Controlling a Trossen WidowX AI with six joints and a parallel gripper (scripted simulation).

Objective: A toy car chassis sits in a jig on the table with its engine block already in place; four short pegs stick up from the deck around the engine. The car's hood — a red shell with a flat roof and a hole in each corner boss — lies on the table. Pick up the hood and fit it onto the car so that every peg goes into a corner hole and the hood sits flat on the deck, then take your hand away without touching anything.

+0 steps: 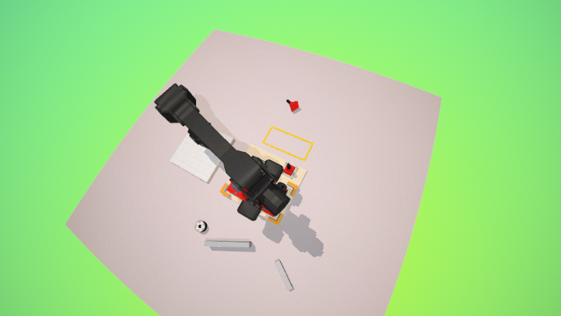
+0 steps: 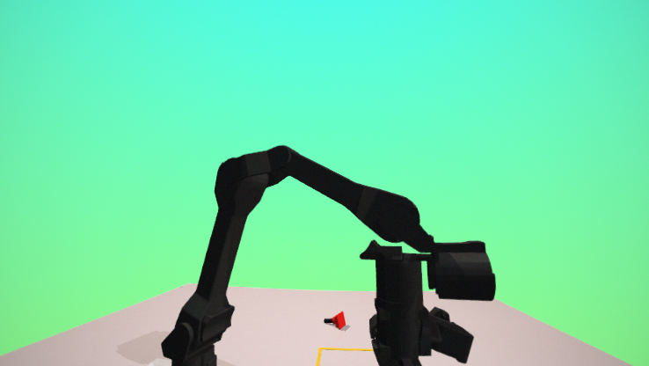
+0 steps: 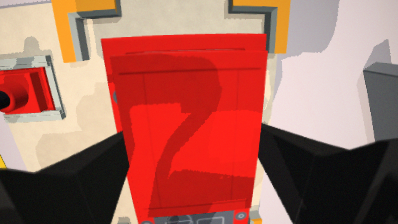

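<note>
Right now my gripper tip is 10 mm below the red hood. From my gripper tip the other things lie so: grey holder (120 mm to the left, 30 mm ahead, 10 mm below); grey twin bar (210 mm to the right, 50 mm behind, 30 mm below).
</note>
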